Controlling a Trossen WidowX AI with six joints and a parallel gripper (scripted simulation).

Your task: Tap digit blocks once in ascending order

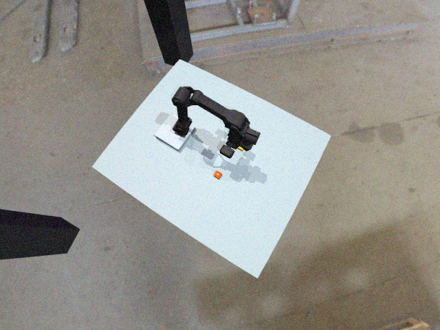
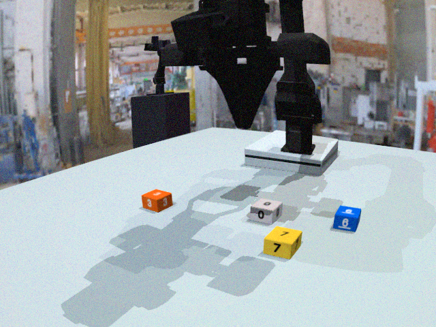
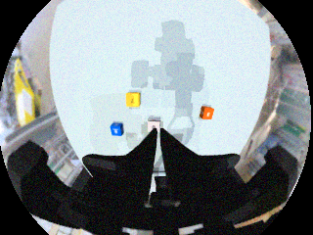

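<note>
Right now the blue block is 60 mm behind my gripper tip, 120 mm to the left of it and 110 mm below it. Round my gripper tip: white block (50 mm behind, 10 mm to the left, 110 mm below); then orange block (30 mm behind, 140 mm to the right, 110 mm below); then yellow block (20 mm ahead, 60 mm to the left, 110 mm below).
</note>
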